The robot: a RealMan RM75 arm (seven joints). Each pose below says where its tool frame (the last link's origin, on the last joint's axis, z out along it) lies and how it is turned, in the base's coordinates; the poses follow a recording.
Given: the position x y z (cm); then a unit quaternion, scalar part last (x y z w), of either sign.
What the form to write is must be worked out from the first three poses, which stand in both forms.
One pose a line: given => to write
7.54, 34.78, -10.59, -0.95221, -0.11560, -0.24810, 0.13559 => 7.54, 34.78, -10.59, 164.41, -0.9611, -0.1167, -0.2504
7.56, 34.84, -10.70, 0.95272, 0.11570, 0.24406, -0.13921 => 7.56, 34.84, -10.70, 164.00, -0.9621, -0.1168, -0.2465
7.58, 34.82, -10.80, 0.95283, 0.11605, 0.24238, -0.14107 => 7.58, 34.82, -10.80, 163.78, -0.9625, -0.1172, -0.2448
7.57, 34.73, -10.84, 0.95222, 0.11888, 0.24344, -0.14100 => 7.57, 34.73, -10.84, 163.79, -0.9618, -0.1201, -0.2459
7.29, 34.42, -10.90, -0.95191, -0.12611, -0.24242, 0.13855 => 7.29, 34.42, -10.90, 164.07, -0.9612, -0.1273, -0.2448
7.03, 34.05, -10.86, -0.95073, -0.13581, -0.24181, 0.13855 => 7.03, 34.05, -10.86, 164.07, -0.9600, -0.1371, -0.2442
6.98, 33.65, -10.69, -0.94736, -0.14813, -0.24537, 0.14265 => 6.98, 33.65, -10.69, 163.60, -0.9572, -0.1497, -0.2479
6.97, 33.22, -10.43, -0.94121, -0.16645, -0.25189, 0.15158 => 6.97, 33.22, -10.43, 162.56, -0.9522, -0.1684, -0.2548
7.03, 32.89, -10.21, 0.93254, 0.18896, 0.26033, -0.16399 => 7.03, 32.89, -10.21, 161.12, -0.9453, -0.1916, -0.2639
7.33, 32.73, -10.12, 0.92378, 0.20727, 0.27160, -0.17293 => 7.33, 32.73, -10.12, 160.08, -0.9379, -0.2104, -0.2758
